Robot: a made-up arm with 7 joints. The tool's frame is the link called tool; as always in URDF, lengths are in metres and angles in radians. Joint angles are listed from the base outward.
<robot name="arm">
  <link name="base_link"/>
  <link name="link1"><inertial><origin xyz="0.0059 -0.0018 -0.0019"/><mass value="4.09"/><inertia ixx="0.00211" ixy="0" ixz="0" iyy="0.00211" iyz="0" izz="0.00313"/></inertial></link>
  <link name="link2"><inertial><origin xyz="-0.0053 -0.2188 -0.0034"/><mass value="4.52"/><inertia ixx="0.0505" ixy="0" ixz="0" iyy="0.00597" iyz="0" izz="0.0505"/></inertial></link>
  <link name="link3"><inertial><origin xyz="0.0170 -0.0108 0.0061"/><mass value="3.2"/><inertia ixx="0.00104" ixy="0" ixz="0" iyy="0.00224" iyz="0" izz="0.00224"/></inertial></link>
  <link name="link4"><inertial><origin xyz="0.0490 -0.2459 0.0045"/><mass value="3.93"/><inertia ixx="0.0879" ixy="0.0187" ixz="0" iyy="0.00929" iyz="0" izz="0.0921"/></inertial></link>
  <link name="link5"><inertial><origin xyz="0.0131 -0.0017 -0.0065"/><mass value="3.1"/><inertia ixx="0.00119" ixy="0" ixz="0" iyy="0.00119" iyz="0" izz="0.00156"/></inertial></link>
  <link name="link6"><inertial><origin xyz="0.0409 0.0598 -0.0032"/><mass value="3.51"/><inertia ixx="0.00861" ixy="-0.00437" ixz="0" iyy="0.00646" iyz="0" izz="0.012"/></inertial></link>
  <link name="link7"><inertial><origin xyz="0.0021 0.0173 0.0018"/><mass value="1.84"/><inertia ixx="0.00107" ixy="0" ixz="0" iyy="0.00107" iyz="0" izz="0.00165"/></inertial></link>
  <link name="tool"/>
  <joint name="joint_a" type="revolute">
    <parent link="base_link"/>
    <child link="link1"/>
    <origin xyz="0 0 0.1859"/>
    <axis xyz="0 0 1"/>
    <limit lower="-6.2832" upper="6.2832"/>
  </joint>
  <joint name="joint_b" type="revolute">
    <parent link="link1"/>
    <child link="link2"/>
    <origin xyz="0 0 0" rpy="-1.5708 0 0"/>
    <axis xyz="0 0 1"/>
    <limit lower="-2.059" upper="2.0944"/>
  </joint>
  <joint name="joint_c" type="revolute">
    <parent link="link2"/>
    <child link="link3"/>
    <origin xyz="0 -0.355 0" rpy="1.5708 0 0"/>
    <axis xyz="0 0 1"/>
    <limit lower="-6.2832" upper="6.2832"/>
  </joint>
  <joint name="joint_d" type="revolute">
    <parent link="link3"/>
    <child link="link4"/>
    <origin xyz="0.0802 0 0" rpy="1.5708 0 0"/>
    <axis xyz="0 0 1"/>
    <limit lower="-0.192" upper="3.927"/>
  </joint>
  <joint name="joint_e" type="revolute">
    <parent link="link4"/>
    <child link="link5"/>
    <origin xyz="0.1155 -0.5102 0" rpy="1.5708 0 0"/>
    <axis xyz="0 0 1"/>
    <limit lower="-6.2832" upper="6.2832"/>
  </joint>
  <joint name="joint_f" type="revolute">
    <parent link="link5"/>
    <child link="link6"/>
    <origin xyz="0 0 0" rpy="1.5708 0 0"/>
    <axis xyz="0 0 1"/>
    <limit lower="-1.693" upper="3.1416"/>
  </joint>
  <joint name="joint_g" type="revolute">
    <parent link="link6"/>
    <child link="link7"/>
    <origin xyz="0.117 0.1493 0" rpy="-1.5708 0 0"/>
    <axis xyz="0 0 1"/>
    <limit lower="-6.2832" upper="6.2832"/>
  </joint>
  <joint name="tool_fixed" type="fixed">
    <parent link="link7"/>
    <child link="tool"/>
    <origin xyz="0 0 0"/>
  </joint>
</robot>
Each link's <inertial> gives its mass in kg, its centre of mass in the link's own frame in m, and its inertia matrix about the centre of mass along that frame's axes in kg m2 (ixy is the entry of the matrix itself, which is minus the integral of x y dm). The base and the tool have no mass. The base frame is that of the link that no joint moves.
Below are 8 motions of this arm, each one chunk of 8 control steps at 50 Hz.
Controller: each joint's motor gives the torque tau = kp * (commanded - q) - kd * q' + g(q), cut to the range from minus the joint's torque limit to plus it. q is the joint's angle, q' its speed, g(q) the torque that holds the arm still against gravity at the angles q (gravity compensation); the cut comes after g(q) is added. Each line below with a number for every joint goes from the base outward.
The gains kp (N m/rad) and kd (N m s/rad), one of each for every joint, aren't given. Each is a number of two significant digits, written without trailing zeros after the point. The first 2 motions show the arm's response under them.
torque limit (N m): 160 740 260 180 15 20 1.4
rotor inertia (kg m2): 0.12 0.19 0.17 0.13 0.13 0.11 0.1
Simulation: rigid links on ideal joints. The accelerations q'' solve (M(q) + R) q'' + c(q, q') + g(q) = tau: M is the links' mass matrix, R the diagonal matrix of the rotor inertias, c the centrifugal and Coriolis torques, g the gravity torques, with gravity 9.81 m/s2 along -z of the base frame. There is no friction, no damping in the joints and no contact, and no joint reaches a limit. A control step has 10 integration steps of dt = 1/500 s. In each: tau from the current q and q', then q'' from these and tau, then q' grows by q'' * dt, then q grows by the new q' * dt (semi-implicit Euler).
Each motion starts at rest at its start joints. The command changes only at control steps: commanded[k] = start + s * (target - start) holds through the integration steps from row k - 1 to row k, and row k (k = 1, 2, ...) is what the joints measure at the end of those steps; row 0 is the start. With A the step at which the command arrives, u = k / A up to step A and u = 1 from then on. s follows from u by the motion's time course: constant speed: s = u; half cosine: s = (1 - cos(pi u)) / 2; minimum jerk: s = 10 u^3 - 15 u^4 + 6 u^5; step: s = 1 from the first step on.
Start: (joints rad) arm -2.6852 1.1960 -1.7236 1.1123 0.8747 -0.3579 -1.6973
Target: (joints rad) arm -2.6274 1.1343 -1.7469 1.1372 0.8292 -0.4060 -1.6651
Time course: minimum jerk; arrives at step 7
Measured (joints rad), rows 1 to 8:
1: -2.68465 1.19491 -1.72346 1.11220 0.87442 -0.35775 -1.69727
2: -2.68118 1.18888 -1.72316 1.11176 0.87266 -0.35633 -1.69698
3: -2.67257 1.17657 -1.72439 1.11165 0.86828 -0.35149 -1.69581
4: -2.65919 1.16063 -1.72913 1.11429 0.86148 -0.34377 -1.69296
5: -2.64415 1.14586 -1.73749 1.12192 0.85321 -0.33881 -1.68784
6: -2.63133 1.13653 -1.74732 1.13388 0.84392 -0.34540 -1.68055
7: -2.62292 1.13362 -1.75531 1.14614 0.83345 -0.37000 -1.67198
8: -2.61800 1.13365 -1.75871 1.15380 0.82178 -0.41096 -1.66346
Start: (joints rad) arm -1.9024 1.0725 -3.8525 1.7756 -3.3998 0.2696 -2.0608
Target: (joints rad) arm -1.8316 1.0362 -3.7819 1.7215 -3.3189 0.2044 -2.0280
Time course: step
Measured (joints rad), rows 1 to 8:
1: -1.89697 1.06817 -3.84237 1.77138 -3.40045 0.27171 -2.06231
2: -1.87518 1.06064 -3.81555 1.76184 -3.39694 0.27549 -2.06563
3: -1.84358 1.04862 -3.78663 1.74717 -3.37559 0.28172 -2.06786
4: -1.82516 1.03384 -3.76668 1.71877 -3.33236 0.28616 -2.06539
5: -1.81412 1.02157 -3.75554 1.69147 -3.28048 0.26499 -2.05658
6: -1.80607 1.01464 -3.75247 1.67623 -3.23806 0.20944 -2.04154
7: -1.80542 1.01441 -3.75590 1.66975 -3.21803 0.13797 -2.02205
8: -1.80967 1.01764 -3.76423 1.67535 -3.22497 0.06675 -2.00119
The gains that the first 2 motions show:
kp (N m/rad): 4800 11000 3700 3700 160 140 34
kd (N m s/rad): 47 160 45 28 1.5 1.9 0.71
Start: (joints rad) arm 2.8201 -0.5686 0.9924 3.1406 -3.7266 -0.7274 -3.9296
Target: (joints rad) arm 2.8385 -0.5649 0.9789 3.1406 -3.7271 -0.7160 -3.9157
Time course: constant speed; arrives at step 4
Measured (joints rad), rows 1 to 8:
1: 2.82266 -0.56866 0.98962 3.13907 -3.72476 -0.72697 -3.92948
2: 2.82691 -0.56782 0.98637 3.13837 -3.72062 -0.72535 -3.92895
3: 2.83228 -0.56632 0.98300 3.13871 -3.71631 -0.72263 -3.92766
4: 2.83804 -0.56479 0.97957 3.13955 -3.71465 -0.71919 -3.92534
5: 2.84094 -0.56355 0.97890 3.14196 -3.71893 -0.71581 -3.92202
6: 2.84159 -0.56361 0.97869 3.14330 -3.72892 -0.71349 -3.91809
7: 2.84077 -0.56452 0.97858 3.14331 -3.74021 -0.71228 -3.91415
8: 2.83950 -0.56540 0.97856 3.14263 -3.74752 -0.71189 -3.91079

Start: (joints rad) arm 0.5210 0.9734 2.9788 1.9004 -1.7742 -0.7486 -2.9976
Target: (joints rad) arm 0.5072 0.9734 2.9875 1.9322 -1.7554 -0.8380 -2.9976
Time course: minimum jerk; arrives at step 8
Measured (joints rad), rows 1 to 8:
1: 0.52087 0.97329 2.97877 1.90066 -1.77430 -0.74885 -2.99760
2: 0.52010 0.97271 2.97867 1.90226 -1.77496 -0.75058 -2.99763
3: 0.51824 0.97172 2.97880 1.90607 -1.77671 -0.75561 -2.99781
4: 0.51538 0.97086 2.97974 1.91216 -1.77923 -0.76571 -2.99825
5: 0.51199 0.97070 2.98181 1.91970 -1.78078 -0.78191 -2.99902
6: 0.50880 0.97157 2.98484 1.92727 -1.77862 -0.80356 -2.99996
7: 0.50649 0.97329 2.98813 1.93330 -1.77048 -0.82802 -3.00074
8: 0.50543 0.97524 2.99073 1.93689 -1.75624 -0.85117 -3.00095

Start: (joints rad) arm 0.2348 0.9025 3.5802 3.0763 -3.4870 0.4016 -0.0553
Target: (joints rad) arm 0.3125 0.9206 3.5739 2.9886 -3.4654 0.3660 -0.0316
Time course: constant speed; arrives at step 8
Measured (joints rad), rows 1 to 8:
1: 0.23892 0.90650 3.57986 3.06694 -3.48540 0.40429 -0.05477
2: 0.24635 0.90989 3.57935 3.05533 -3.48048 0.40849 -0.05336
3: 0.25674 0.91178 3.57863 3.04359 -3.47345 0.41091 -0.05093
4: 0.26942 0.91290 3.57766 3.03179 -3.46713 0.40854 -0.04759
5: 0.28303 0.91382 3.57649 3.02029 -3.46401 0.40003 -0.04363
6: 0.29619 0.91502 3.57525 3.00922 -3.46494 0.38641 -0.03946
7: 0.30793 0.91673 3.57410 2.99841 -3.46873 0.37061 -0.03545
8: 0.31791 0.91892 3.57316 2.98761 -3.47277 0.35615 -0.03186

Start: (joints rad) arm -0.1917 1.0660 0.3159 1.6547 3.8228 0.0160 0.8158
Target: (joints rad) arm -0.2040 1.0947 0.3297 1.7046 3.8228 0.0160 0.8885
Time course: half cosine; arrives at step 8
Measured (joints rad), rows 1 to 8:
1: -0.19196 1.06694 0.31642 1.65608 3.82236 0.01522 0.81601
2: -0.19276 1.06994 0.31801 1.66072 3.82102 0.01278 0.81707
3: -0.19411 1.07468 0.32051 1.66859 3.81922 0.00928 0.81993
4: -0.19598 1.08016 0.32354 1.67845 3.81799 0.00619 0.82554
5: -0.19821 1.08547 0.32656 1.68883 3.81827 0.00490 0.83449
6: -0.20056 1.08983 0.32898 1.69819 3.82054 0.00637 0.84679
7: -0.20273 1.09262 0.33036 1.70504 3.82449 0.01090 0.86169
8: -0.20445 1.09346 0.33038 1.70824 3.82910 0.01795 0.87769

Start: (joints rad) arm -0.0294 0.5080 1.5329 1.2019 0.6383 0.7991 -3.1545
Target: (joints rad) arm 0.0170 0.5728 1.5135 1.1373 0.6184 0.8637 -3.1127
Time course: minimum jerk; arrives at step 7
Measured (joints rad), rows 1 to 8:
1: -0.02880 0.50911 1.53278 1.20183 0.63821 0.79877 -3.15443
2: -0.02534 0.51527 1.53191 1.20075 0.63771 0.79664 -3.15382
3: -0.01782 0.52795 1.52928 1.19531 0.63662 0.79148 -3.15163
4: -0.00729 0.54444 1.52414 1.18195 0.63458 0.78536 -3.14664
5: 0.00397 0.55997 1.51654 1.16052 0.63085 0.78498 -3.13826
6: 0.01343 0.57027 1.50825 1.13570 0.62483 0.79901 -3.12708
7: 0.01944 0.57417 1.50246 1.11531 0.61650 0.83245 -3.11490
8: 0.02257 0.57482 1.50154 1.10622 0.60653 0.88099 -3.10398

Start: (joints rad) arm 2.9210 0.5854 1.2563 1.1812 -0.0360 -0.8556 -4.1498
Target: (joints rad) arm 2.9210 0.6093 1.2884 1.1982 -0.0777 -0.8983 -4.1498
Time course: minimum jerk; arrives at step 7
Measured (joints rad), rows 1 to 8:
1: 2.92089 0.58588 1.25672 1.18137 -0.03608 -0.85574 -4.14982
2: 2.92037 0.58854 1.25905 1.18247 -0.03667 -0.85673 -4.14998
3: 2.91961 0.59379 1.26396 1.18530 -0.03859 -0.85973 -4.15044
4: 2.91898 0.60026 1.27088 1.18984 -0.04294 -0.86579 -4.15126
5: 2.91881 0.60577 1.27841 1.19515 -0.05072 -0.87539 -4.15232
6: 2.91924 0.60862 1.28482 1.19976 -0.06213 -0.88792 -4.15326
7: 2.92019 0.60881 1.28917 1.20239 -0.07601 -0.90152 -4.15363
8: 2.92131 0.60822 1.29189 1.20280 -0.09002 -0.91357 -4.15313

